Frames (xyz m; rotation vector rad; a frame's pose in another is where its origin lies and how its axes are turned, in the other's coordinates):
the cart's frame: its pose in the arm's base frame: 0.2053 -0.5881 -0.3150 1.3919 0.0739 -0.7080
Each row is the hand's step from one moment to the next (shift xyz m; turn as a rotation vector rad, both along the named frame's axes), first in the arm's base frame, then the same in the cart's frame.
Working: the arm's base frame: its pose in the cart's frame: -0.5458 0.1779 -0.3972 -1.3919 -0.0739 0.7080

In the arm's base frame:
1: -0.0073 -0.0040 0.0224 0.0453 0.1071 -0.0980
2: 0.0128 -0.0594 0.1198 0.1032 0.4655 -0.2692
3: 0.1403 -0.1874 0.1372 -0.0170 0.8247 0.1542
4: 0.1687 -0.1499 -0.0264 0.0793 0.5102 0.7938
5: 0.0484 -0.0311 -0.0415 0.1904 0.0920 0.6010
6: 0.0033 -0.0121 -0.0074 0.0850 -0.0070 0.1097
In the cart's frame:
1: -0.0142 0.0158 0.0109 0.0358 -0.0617 -0.1343
2: -0.0190 0.1099 0.0749 0.0111 -0.1784 -0.5175
3: 0.1271 0.1868 0.1503 -0.4215 0.1336 -0.7132
4: 0.2074 0.0591 0.0715 -0.5020 0.7340 -0.3256
5: 0.0698 -0.0124 0.0025 -0.1555 0.6174 -0.0243
6: 0.0109 -0.0049 0.0083 0.0213 0.1373 -0.0005

